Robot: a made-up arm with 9 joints. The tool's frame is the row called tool. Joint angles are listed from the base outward.
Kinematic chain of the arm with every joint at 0, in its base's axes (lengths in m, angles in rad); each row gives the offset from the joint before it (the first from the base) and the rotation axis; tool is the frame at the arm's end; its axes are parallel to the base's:
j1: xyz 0 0 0.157 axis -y
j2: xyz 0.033 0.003 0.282 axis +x
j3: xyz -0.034 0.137 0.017 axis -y
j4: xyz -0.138 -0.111 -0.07 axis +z
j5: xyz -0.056 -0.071 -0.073 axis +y
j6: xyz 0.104 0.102 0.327 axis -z
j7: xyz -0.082 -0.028 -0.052 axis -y
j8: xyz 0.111 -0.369 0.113 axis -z
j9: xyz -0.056 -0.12 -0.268 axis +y
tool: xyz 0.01 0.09 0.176
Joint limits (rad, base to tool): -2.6..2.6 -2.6..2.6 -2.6..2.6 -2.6..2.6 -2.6..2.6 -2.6..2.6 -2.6..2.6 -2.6..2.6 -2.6..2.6
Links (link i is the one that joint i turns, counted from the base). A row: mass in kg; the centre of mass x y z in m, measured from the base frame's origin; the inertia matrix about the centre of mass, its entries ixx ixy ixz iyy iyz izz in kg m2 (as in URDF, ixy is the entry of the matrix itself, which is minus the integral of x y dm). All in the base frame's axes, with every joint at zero. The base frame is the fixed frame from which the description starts. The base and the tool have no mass.
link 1: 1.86; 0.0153 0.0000 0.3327; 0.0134 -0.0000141 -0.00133 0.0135 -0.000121 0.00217
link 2: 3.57; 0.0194 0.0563 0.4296; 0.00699 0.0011 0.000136 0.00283 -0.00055 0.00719
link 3: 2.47; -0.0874 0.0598 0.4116; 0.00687 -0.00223 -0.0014 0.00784 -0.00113 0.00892
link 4: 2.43; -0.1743 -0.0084 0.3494; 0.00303 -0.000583 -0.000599 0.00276 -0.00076 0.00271
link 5: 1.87; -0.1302 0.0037 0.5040; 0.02 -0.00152 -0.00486 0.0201 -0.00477 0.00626
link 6: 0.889; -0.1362 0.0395 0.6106; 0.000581 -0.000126 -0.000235 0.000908 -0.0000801 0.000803
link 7: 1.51; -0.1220 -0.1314 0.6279; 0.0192 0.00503 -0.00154 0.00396 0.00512 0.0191
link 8: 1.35; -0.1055 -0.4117 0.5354; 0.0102 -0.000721 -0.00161 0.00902 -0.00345 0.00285
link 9: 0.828; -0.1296 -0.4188 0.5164; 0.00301 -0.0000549 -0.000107 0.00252 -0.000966 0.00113
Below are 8 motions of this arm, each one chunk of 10 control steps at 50 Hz.
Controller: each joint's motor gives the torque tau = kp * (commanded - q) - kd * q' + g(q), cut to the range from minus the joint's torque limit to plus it. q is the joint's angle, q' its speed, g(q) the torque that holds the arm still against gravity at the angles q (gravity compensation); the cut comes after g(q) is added. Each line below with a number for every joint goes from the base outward.
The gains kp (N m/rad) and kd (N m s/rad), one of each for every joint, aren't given. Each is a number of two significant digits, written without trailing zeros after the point. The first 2 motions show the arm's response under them.
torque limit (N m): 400 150 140 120 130 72 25 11 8.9
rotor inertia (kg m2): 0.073 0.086 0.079 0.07 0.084 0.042 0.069 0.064 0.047
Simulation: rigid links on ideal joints. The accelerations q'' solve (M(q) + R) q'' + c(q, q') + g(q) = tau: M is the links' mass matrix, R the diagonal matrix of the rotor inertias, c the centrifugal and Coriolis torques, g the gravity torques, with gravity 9.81 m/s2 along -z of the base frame. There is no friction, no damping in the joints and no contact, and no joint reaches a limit. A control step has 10 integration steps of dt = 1/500 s. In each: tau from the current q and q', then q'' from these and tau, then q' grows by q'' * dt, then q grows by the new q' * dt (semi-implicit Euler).
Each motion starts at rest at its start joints. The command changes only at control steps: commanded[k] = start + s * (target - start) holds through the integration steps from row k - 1 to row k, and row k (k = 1, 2, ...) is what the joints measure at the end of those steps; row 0 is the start. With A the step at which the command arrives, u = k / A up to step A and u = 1 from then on. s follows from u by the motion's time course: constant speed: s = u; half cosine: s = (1 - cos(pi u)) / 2; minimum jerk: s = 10 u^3 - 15 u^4 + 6 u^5; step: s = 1 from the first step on.
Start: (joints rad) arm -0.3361 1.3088 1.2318 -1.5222 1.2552 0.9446 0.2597 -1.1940 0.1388
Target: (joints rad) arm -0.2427 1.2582 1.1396 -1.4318 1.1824 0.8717 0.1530 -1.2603 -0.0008
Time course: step
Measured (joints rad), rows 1 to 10:
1: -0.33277 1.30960 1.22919 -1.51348 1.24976 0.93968 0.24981 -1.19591 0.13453
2: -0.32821 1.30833 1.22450 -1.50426 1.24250 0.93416 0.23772 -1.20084 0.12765
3: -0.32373 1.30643 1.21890 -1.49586 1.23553 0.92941 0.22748 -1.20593 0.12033
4: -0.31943 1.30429 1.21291 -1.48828 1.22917 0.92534 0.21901 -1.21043 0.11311
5: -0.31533 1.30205 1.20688 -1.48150 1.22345 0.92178 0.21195 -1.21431 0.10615
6: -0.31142 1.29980 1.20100 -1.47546 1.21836 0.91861 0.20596 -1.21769 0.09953
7: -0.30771 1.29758 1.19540 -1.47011 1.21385 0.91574 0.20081 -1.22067 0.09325
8: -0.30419 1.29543 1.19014 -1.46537 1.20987 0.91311 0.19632 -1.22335 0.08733
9: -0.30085 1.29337 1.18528 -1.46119 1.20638 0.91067 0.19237 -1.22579 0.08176
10: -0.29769 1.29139 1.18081 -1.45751 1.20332 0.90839 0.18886 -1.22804 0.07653
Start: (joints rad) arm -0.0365 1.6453 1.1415 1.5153 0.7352 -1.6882 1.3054 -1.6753 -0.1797
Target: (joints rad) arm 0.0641 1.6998 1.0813 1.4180 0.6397 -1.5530 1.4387 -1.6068 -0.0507
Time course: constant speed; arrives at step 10
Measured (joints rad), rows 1 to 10:
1: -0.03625 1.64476 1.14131 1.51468 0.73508 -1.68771 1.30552 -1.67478 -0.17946
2: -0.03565 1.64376 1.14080 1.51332 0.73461 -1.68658 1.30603 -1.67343 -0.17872
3: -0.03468 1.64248 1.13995 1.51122 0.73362 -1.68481 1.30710 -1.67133 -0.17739
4: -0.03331 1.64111 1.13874 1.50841 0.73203 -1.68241 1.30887 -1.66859 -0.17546
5: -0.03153 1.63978 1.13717 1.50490 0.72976 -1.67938 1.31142 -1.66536 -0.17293
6: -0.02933 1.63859 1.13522 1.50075 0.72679 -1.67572 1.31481 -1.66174 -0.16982
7: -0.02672 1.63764 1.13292 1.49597 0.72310 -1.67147 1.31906 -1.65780 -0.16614
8: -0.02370 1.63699 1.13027 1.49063 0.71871 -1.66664 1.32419 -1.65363 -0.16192
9: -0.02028 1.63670 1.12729 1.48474 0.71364 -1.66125 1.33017 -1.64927 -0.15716
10: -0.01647 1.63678 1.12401 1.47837 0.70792 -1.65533 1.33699 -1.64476 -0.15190
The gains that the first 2 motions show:
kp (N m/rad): 460 89 120 260 220 130 35 19 11
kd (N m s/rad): 170 36 28 41 36 39 6.9 5.3 3.6
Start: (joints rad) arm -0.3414 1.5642 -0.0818 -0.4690 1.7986 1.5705 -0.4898 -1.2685 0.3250
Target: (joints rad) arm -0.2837 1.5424 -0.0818 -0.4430 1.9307 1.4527 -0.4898 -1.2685 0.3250
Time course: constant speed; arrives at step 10
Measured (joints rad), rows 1 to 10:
1: -0.34118 1.56388 -0.08153 -0.46863 1.79941 1.56994 -0.49032 -1.26832 0.32490
2: -0.34068 1.56336 -0.08106 -0.46797 1.80143 1.56873 -0.49126 -1.26807 0.32476
3: -0.33990 1.56270 -0.08054 -0.46706 1.80467 1.56689 -0.49237 -1.26781 0.32461
4: -0.33886 1.56196 -0.08004 -0.46594 1.80908 1.56442 -0.49348 -1.26755 0.32448
5: -0.33757 1.56117 -0.07959 -0.46464 1.81457 1.56135 -0.49447 -1.26732 0.32436
6: -0.33603 1.56034 -0.07923 -0.46319 1.82104 1.55771 -0.49530 -1.26710 0.32426
7: -0.33427 1.55948 -0.07893 -0.46160 1.82837 1.55352 -0.49594 -1.26690 0.32417
8: -0.33229 1.55858 -0.07871 -0.45988 1.83647 1.54883 -0.49641 -1.26673 0.32409
9: -0.33012 1.55766 -0.07855 -0.45807 1.84525 1.54366 -0.49672 -1.26657 0.32402
10: -0.32774 1.55671 -0.07844 -0.45616 1.85461 1.53804 -0.49688 -1.26643 0.32396

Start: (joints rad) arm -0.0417 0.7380 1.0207 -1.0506 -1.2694 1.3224 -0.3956 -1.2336 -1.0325
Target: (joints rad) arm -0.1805 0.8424 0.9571 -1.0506 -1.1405 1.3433 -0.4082 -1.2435 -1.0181
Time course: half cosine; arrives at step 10
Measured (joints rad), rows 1 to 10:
1: -0.04186 0.73799 1.02070 -1.05054 -1.26919 1.32245 -0.39571 -1.23362 -1.03254
2: -0.04249 0.73798 1.02069 -1.05035 -1.26830 1.32262 -0.39614 -1.23372 -1.03267
3: -0.04388 0.73805 1.02059 -1.05001 -1.26628 1.32296 -0.39704 -1.23392 -1.03290
4: -0.04622 0.73831 1.02028 -1.04951 -1.26282 1.32347 -0.39846 -1.23425 -1.03322
5: -0.04957 0.73891 1.01961 -1.04893 -1.25776 1.32415 -0.40033 -1.23471 -1.03358
6: -0.05389 0.73997 1.01846 -1.04830 -1.25114 1.32497 -0.40249 -1.23528 -1.03389
7: -0.05903 0.74159 1.01672 -1.04772 -1.24318 1.32589 -0.40472 -1.23594 -1.03409
8: -0.06473 0.74383 1.01434 -1.04725 -1.23427 1.32685 -0.40677 -1.23664 -1.03411
9: -0.07069 0.74668 1.01134 -1.04696 -1.22494 1.32778 -0.40838 -1.23732 -1.03389
10: -0.07654 0.75008 1.00780 -1.04690 -1.21577 1.32863 -0.40937 -1.23795 -1.03339

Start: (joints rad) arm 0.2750 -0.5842 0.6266 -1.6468 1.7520 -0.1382 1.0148 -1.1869 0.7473
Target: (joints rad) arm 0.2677 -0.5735 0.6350 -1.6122 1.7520 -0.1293 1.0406 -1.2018 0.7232
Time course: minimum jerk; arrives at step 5
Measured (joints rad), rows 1 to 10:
1: 0.27499 -0.58412 0.62658 -1.64664 1.75201 -0.13818 1.01484 -1.18691 0.74725
2: 0.27491 -0.58366 0.62647 -1.64572 1.75207 -0.13807 1.01512 -1.18695 0.74694
3: 0.27472 -0.58269 0.62633 -1.64368 1.75221 -0.13776 1.01591 -1.18710 0.74616
4: 0.27443 -0.58147 0.62632 -1.64082 1.75238 -0.13728 1.01726 -1.18743 0.74497
5: 0.27410 -0.58040 0.62653 -1.63781 1.75253 -0.13673 1.01898 -1.18793 0.74362
6: 0.27376 -0.57960 0.62694 -1.63497 1.75261 -0.13621 1.02081 -1.18858 0.74229
7: 0.27344 -0.57904 0.62747 -1.63234 1.75262 -0.13573 1.02263 -1.18933 0.74107
8: 0.27313 -0.57867 0.62807 -1.62993 1.75259 -0.13530 1.02438 -1.19014 0.73994
9: 0.27284 -0.57844 0.62871 -1.62774 1.75253 -0.13490 1.02605 -1.19098 0.73890
10: 0.27256 -0.57831 0.62935 -1.62576 1.75245 -0.13453 1.02760 -1.19182 0.73795

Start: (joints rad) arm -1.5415 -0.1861 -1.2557 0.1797 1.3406 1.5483 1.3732 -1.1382 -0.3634
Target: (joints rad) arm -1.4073 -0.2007 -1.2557 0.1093 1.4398 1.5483 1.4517 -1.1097 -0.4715
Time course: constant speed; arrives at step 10
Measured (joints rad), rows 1 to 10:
1: -1.54104 -0.18593 -1.25574 0.17906 1.34098 1.54836 1.37387 -1.13795 -0.36383
2: -1.53991 -0.18575 -1.25566 0.17770 1.34218 1.54842 1.37529 -1.13735 -0.36493
3: -1.53812 -0.18563 -1.25548 0.17566 1.34428 1.54849 1.37735 -1.13645 -0.36668
4: -1.53569 -0.18559 -1.25526 0.17300 1.34728 1.54855 1.37997 -1.13533 -0.36901
5: -1.53266 -0.18565 -1.25504 0.16981 1.35114 1.54861 1.38309 -1.13407 -0.37187
6: -1.52907 -0.18580 -1.25485 0.16614 1.35577 1.54867 1.38667 -1.13271 -0.37521
7: -1.52494 -0.18605 -1.25471 0.16204 1.36112 1.54872 1.39068 -1.13127 -0.37898
8: -1.52032 -0.18638 -1.25461 0.15758 1.36709 1.54877 1.39508 -1.12979 -0.38316
9: -1.51522 -0.18679 -1.25457 0.15279 1.37362 1.54882 1.39985 -1.12827 -0.38772
10: -1.50967 -0.18728 -1.25457 0.14772 1.38064 1.54888 1.40494 -1.12671 -0.39264

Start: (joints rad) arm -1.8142 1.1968 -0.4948 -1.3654 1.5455 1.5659 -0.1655 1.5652 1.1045
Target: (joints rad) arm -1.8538 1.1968 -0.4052 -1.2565 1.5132 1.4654 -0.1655 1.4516 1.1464
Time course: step
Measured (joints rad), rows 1 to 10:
1: -1.81584 1.19654 -0.49261 -1.35542 1.54463 1.55979 -0.16662 1.56229 1.10479
2: -1.81788 1.19696 -0.48653 -1.34379 1.54166 1.55389 -0.16671 1.55603 1.10628
3: -1.81983 1.19718 -0.47971 -1.33299 1.53840 1.54840 -0.16661 1.54886 1.10846
4: -1.82166 1.19726 -0.47313 -1.32340 1.53528 1.54321 -0.16649 1.54175 1.11086
5: -1.82339 1.19726 -0.46703 -1.31499 1.53242 1.53829 -0.16638 1.53500 1.11324
6: -1.82502 1.19722 -0.46146 -1.30763 1.52988 1.53365 -0.16628 1.52871 1.11552
7: -1.82656 1.19717 -0.45637 -1.30121 1.52764 1.52928 -0.16619 1.52288 1.11765
8: -1.82801 1.19710 -0.45175 -1.29560 1.52568 1.52517 -0.16610 1.51748 1.11963
9: -1.82939 1.19705 -0.44755 -1.29069 1.52397 1.52131 -0.16601 1.51250 1.12148
10: -1.83070 1.19699 -0.44372 -1.28641 1.52249 1.51768 -0.16593 1.50790 1.12318

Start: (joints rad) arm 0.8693 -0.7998 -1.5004 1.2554 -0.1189 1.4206 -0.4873 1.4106 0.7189
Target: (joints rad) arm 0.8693 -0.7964 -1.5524 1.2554 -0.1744 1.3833 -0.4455 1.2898 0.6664
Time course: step
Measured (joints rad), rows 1 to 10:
1: 0.86950 -0.80151 -1.50353 1.25487 -0.12289 1.41863 -0.48476 1.40672 0.71668
2: 0.86952 -0.80242 -1.50745 1.25441 -0.12835 1.41689 -0.48126 1.39999 0.71350
3: 0.86950 -0.80269 -1.51120 1.25418 -0.13366 1.41510 -0.47793 1.39261 0.71050
4: 0.86947 -0.80258 -1.51467 1.25414 -0.13853 1.41325 -0.47484 1.38532 0.70777
5: 0.86946 -0.80227 -1.51784 1.25423 -0.14291 1.41140 -0.47199 1.37838 0.70527
6: 0.86944 -0.80184 -1.52075 1.25439 -0.14680 1.40958 -0.46935 1.37185 0.70296
7: 0.86944 -0.80136 -1.52340 1.25457 -0.15025 1.40782 -0.46694 1.36576 0.70081
8: 0.86943 -0.80088 -1.52583 1.25475 -0.15329 1.40616 -0.46475 1.36009 0.69879
9: 0.86943 -0.80040 -1.52805 1.25493 -0.15596 1.40458 -0.46276 1.35483 0.69689
10: 0.86943 -0.79995 -1.53009 1.25509 -0.15831 1.40310 -0.46096 1.34996 0.69511

